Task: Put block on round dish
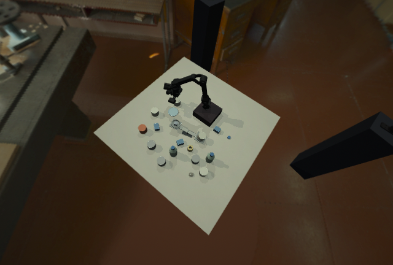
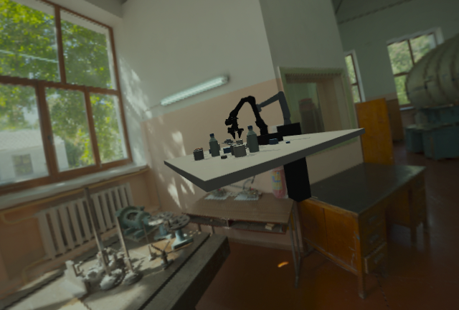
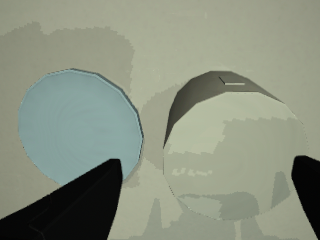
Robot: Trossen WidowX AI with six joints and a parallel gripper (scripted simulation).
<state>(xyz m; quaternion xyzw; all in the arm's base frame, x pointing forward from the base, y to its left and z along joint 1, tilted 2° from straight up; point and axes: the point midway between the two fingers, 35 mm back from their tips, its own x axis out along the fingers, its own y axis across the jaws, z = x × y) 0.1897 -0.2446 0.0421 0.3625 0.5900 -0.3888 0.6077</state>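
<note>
The round light-blue dish is 7 cm ahead of my gripper tip, 6 cm to the left of it and 8 cm below it. Round my gripper tip: small balance 11 cm ahead, 32 cm to the left, 4 cm below; then orange cylinder 41 cm ahead, 3 cm to the left, 4 cm below.
</note>
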